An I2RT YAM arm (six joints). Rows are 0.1 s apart.
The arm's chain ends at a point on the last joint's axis. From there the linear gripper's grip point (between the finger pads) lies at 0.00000 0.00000 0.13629 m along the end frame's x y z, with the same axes.
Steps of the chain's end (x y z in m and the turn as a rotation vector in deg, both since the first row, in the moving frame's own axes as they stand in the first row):
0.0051 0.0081 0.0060 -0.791 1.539 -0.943
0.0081 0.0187 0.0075 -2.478 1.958 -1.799
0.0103 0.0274 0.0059 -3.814 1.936 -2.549
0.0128 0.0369 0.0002 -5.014 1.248 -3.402
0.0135 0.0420 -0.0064 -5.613 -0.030 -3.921
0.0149 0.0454 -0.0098 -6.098 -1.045 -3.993
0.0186 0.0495 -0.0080 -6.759 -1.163 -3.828
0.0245 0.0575 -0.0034 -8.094 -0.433 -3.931
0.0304 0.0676 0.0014 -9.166 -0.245 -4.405
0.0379 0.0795 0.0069 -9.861 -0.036 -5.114
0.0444 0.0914 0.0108 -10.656 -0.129 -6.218
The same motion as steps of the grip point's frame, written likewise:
0.0088 0.0100 0.0059 -0.791 1.539 -0.943
0.0128 0.0245 0.0073 -2.478 1.958 -1.799
0.0151 0.0364 0.0055 -3.814 1.936 -2.549
0.0161 0.0487 -0.0004 -5.014 1.248 -3.402
0.0139 0.0553 -0.0071 -5.613 -0.030 -3.921
0.0129 0.0600 -0.0106 -6.098 -1.045 -3.993
0.0164 0.0656 -0.0090 -6.759 -1.163 -3.828
0.0241 0.0767 -0.0048 -8.094 -0.433 -3.931
0.0307 0.0893 -0.0003 -9.166 -0.245 -4.405
0.0389 0.1028 0.0049 -9.861 -0.036 -5.114
0.0455 0.1166 0.0085 -10.656 -0.129 -6.218

